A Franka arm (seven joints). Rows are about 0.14 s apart.
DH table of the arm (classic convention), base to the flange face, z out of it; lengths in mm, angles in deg. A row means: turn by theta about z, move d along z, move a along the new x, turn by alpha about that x. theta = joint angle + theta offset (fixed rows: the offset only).
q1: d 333, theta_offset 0, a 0, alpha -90
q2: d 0, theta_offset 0, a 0, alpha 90
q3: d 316, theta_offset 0, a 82.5, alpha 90
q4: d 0, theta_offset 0, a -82.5, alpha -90
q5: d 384, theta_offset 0, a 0, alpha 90
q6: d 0, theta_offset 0, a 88, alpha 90
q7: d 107, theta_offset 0, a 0, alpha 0
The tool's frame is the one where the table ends.
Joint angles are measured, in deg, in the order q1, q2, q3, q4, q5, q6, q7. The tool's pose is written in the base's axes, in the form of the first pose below.
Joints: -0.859, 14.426, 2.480, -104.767, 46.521, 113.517, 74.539
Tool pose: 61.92 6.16 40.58; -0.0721 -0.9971 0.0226; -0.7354 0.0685 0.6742; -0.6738 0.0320 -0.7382
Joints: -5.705, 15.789, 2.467, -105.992, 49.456, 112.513, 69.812
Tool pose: 61.87 1.30 38.28; -0.0999 -0.9937 0.0506; -0.6976 0.1063 0.7085; -0.7095 0.0355 -0.7038
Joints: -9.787, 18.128, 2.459, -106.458, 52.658, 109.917, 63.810
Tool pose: 61.56 -2.42 35.56; -0.0960 -0.9938 0.0553; -0.6468 0.1046 0.7555; -0.7566 0.0368 -0.6529
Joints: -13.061, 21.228, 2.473, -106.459, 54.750, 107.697, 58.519
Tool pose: 61.19 -5.36 32.39; -0.0900 -0.9945 0.0533; -0.6033 0.0970 0.7916; -0.7924 0.0391 -0.6088
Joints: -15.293, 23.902, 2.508, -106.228, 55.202, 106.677, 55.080
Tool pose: 60.85 -7.47 29.76; -0.0876 -0.9949 0.0500; -0.5839 0.0920 0.8066; -0.8071 0.0414 -0.5890
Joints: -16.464, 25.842, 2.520, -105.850, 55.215, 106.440, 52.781
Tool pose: 60.71 -8.67 27.97; -0.0806 -0.9956 0.0482; -0.5773 0.0861 0.8120; -0.8125 0.0376 -0.5817
